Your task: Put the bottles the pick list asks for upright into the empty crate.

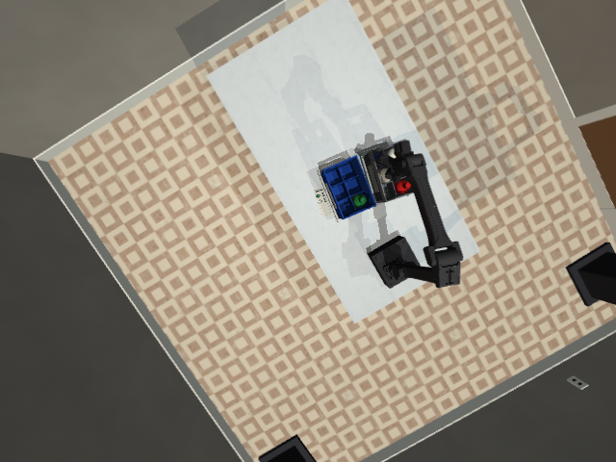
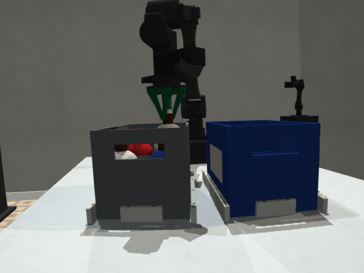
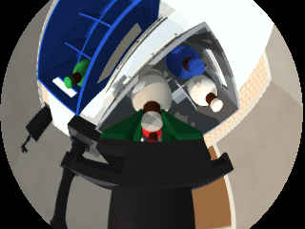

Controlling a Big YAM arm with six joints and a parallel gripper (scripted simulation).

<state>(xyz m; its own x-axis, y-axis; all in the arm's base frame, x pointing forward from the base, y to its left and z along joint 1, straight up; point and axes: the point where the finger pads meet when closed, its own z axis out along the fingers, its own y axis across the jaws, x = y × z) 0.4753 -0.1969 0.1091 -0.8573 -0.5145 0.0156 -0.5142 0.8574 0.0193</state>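
Now: the white bottle 6 cm below my hand. The rest, counted from my hand: dark grey crate (1 cm behind, 4 cm to the right, 11 cm below); then blue bottle (9 cm ahead, 2 cm to the right, 11 cm below); then red bottle (10 cm behind, 7 cm to the right, 11 cm below).
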